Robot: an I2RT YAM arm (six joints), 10 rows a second.
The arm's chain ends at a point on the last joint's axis. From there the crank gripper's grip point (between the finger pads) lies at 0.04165 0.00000 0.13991 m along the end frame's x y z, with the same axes.
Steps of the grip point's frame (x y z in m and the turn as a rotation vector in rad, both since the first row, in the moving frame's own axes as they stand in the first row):
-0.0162 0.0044 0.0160 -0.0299 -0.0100 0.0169
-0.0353 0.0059 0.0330 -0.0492 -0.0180 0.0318
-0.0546 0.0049 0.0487 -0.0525 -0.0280 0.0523
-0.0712 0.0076 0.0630 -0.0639 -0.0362 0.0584
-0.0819 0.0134 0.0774 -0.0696 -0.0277 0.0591
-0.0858 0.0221 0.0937 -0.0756 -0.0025 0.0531
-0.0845 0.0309 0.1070 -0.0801 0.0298 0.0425
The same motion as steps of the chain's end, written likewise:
-0.0148 -0.0005 0.0157 -0.0299 -0.0100 0.0169
-0.0326 -0.0023 0.0325 -0.0492 -0.0180 0.0318
-0.0504 -0.0045 0.0478 -0.0525 -0.0280 0.0523
-0.0658 -0.0037 0.0619 -0.0639 -0.0362 0.0584
-0.0777 0.0013 0.0767 -0.0696 -0.0277 0.0591
-0.0851 0.0093 0.0941 -0.0756 -0.0025 0.0531
-0.0884 0.0179 0.1088 -0.0801 0.0298 0.0425

